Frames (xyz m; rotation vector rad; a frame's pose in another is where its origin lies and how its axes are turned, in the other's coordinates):
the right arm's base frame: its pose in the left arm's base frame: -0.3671 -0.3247 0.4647 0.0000 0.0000 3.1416
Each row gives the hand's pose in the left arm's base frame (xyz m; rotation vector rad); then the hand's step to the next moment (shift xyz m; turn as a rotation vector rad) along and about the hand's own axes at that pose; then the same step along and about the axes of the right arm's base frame.
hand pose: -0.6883 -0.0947 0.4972 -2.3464 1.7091 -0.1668
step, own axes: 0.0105 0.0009 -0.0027 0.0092 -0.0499 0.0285
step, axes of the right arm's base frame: -0.0018 0.0106 0.0019 -0.0554 -0.0092 -0.0153
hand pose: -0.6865 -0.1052 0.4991 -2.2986 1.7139 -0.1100
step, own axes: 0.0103 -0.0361 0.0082 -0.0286 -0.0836 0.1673
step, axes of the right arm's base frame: -0.0384 -0.0011 0.0005 -0.1061 -0.0776 -0.1360
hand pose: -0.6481 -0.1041 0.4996 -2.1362 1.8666 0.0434
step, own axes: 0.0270 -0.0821 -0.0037 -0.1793 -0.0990 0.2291
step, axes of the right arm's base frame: -0.0834 0.0180 0.0145 -0.1087 -0.2397 -0.1587
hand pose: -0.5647 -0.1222 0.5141 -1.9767 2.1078 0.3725
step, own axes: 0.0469 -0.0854 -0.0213 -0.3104 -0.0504 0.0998
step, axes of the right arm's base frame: -0.0823 0.0563 0.0019 -0.0698 -0.3223 0.0084
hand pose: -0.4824 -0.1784 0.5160 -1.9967 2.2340 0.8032
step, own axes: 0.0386 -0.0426 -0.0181 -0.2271 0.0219 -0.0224
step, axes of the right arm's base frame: -0.0388 0.0442 -0.0131 -0.0251 -0.2000 0.1091
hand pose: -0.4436 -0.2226 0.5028 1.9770 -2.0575 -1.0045
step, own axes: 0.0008 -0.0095 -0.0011 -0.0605 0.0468 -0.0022
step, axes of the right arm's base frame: -0.0085 0.0005 -0.0044 0.0299 -0.0518 0.0477
